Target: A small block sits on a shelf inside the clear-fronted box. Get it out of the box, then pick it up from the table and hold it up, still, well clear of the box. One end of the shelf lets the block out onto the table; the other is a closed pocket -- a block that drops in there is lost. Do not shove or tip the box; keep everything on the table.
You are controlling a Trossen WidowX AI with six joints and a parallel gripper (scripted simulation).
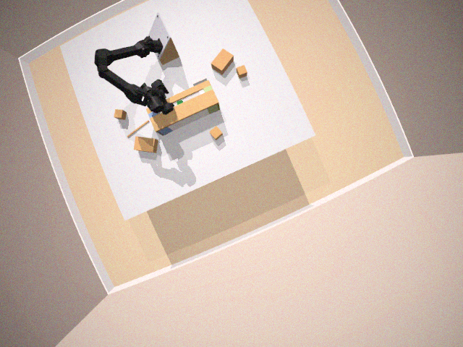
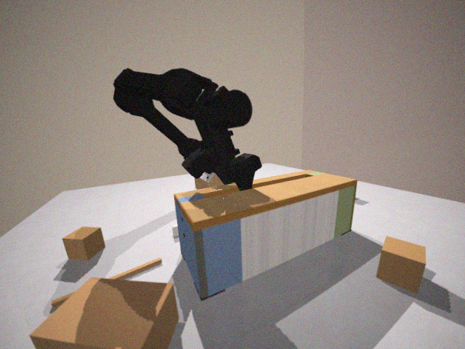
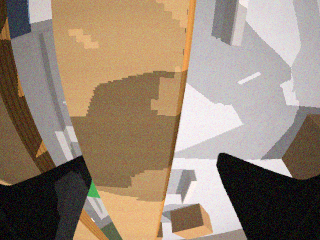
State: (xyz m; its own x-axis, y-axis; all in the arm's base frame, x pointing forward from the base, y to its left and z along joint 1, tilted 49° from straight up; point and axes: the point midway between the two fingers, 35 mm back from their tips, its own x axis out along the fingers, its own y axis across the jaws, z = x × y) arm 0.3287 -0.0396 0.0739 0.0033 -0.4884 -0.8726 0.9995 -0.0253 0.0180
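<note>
Right now the green block is 4 cm to the left of my gripper tip, 4 cm ahead of it and 2 cm below it. Round my gripper tip: long box 4 cm to the left, 4 cm below, 3 cm ahead; then thin stick 27 cm to the right, 10 cm below, 2 cm ahead; then small carton 27 cm ahead, 15 cm to the left, 7 cm below.
</note>
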